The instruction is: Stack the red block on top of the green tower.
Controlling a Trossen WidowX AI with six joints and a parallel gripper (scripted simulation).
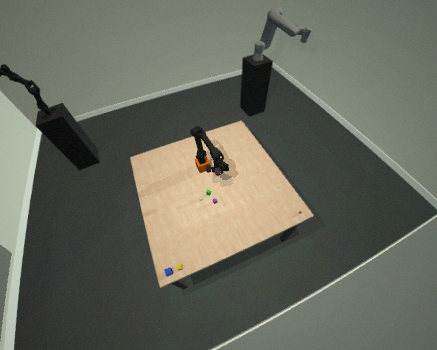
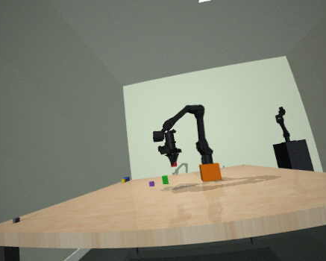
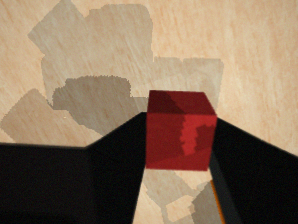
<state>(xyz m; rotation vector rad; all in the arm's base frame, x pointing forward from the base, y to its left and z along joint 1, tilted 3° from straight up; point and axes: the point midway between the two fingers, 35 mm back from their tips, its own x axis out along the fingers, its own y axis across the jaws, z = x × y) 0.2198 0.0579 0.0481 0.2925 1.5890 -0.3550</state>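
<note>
My gripper tip is 100 mm short of the white block, 220 mm to the left of it and 110 mm above it. From my gripper tip the other things lie so: red block: 10 mm above; purple block: 170 mm ahead, 120 mm to the right, 110 mm below; yellow block: 530 mm ahead, 580 mm to the right, 110 mm below.
</note>
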